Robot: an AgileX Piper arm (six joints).
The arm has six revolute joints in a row. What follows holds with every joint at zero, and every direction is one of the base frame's. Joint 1 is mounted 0.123 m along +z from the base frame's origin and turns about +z. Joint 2 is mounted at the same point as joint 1 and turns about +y. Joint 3 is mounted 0.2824 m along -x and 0.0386 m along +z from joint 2 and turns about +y. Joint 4 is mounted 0.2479 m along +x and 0.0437 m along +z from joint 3 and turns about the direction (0.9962, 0, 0.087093). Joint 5 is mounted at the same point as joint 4 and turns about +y. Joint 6 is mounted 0.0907 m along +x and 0.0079 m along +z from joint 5 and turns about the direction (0.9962, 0, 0.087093). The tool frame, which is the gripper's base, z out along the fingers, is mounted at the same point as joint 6; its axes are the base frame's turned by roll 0, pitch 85 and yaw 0 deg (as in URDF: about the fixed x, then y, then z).
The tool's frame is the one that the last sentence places.
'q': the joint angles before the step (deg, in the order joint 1, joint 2, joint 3, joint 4, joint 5, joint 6). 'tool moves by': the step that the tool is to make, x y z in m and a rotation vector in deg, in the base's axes. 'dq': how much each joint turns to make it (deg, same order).
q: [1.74, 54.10, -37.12, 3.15, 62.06, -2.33]
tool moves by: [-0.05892, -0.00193, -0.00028, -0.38, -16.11, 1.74]
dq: [-0.01, -21.46, 8.68, 0.01, -3.22, -2.10]
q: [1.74, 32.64, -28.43, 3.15, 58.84, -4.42]
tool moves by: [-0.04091, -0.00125, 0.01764, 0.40, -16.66, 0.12]
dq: [0.00, -16.51, 0.06, 0.00, -0.20, -0.17]
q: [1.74, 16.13, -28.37, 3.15, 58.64, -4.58]
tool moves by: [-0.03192, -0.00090, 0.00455, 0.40, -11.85, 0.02]
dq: [-0.01, -11.97, 0.12, 0.05, -0.01, -0.01]
